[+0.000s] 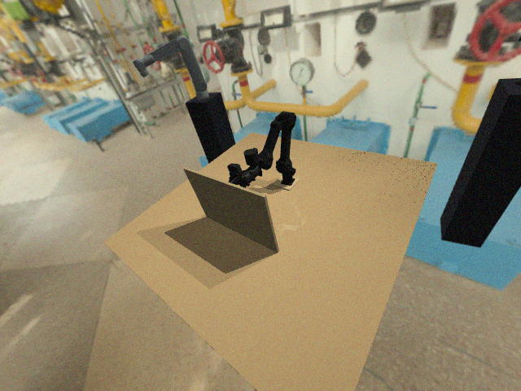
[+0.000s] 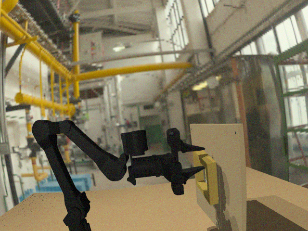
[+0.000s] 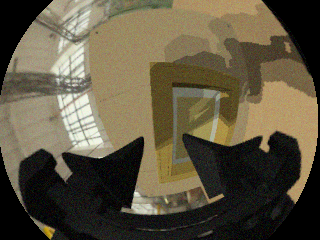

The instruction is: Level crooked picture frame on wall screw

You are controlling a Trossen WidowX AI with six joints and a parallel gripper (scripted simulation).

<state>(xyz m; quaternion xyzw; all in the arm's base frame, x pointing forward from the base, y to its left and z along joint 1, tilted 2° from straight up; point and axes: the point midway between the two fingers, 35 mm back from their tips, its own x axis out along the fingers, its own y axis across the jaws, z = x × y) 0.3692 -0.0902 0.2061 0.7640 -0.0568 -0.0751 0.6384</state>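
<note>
My gripper tip is 10 mm short of the yellow picture frame and 50 mm above it. Also, from my gripper tip: tan wall panel: 20 mm ahead, 70 mm below.
</note>
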